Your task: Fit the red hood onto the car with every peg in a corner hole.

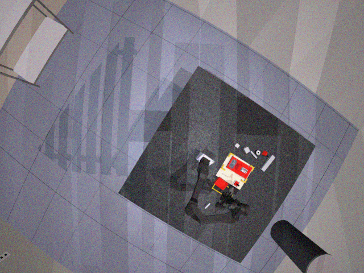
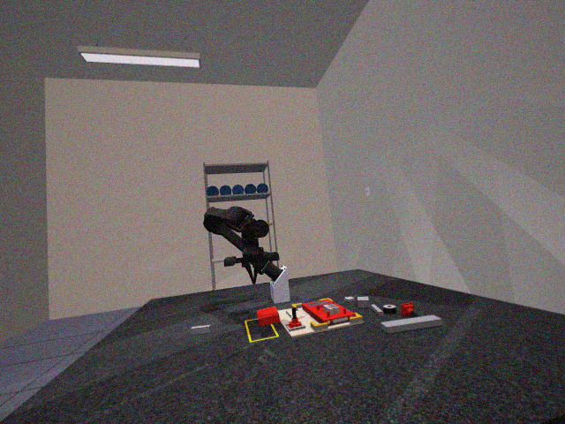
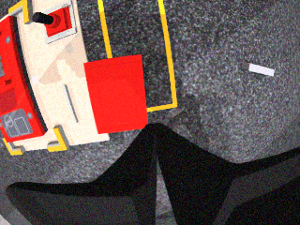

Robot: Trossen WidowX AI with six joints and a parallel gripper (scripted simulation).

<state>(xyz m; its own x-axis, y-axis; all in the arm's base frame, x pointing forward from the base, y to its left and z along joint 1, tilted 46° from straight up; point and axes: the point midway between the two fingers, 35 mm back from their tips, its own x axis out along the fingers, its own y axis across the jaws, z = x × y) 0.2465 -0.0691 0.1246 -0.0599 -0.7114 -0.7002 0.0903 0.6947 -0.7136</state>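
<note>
My gripper tip is 4 cm to the right of the red hood and 11 cm above it. Round my gripper tip: beige jig plate 6 cm ahead, 20 cm to the left, 12 cm below; then grey engine block 10 cm ahead, 24 cm to the left, 11 cm below; then long grey bar 27 cm ahead, 39 cm to the left, 12 cm below.
</note>
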